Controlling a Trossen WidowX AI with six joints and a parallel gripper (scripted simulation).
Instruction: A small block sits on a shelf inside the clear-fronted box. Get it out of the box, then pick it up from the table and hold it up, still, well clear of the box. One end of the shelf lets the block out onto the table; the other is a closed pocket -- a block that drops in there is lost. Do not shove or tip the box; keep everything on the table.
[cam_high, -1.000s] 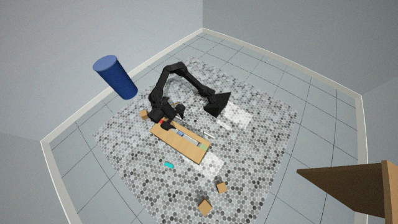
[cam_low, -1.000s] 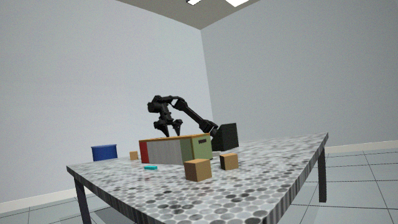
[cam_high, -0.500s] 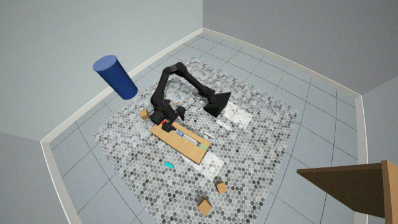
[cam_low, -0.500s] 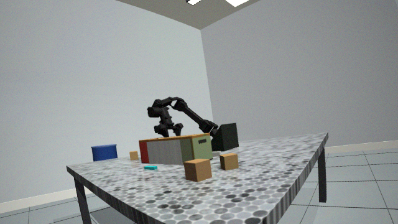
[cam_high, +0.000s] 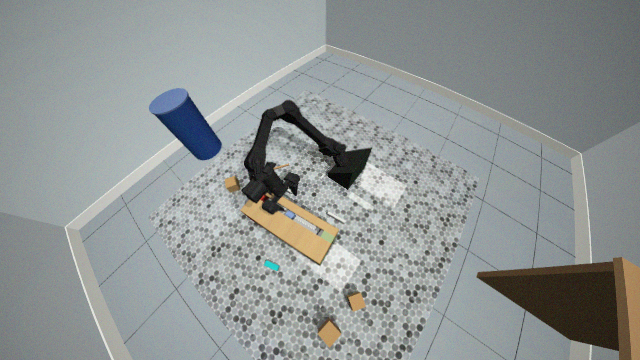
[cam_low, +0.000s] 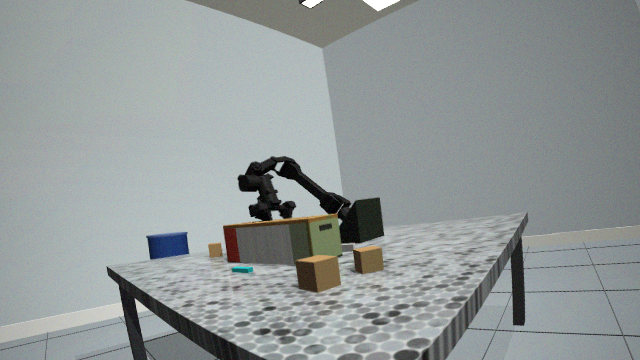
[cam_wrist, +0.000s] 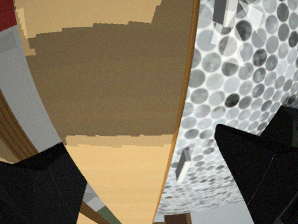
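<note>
Now: gripper tip 4 cm to the right of the light blue block and 4 cm short of it. Also, from my gripper tip: box: 5 cm to the left, 3 cm below, 3 cm ahead; cyan piece: 24 cm ahead, 10 cm to the left, 8 cm below; thin stick: 25 cm to the right, 10 cm behind, 9 cm below.
</note>
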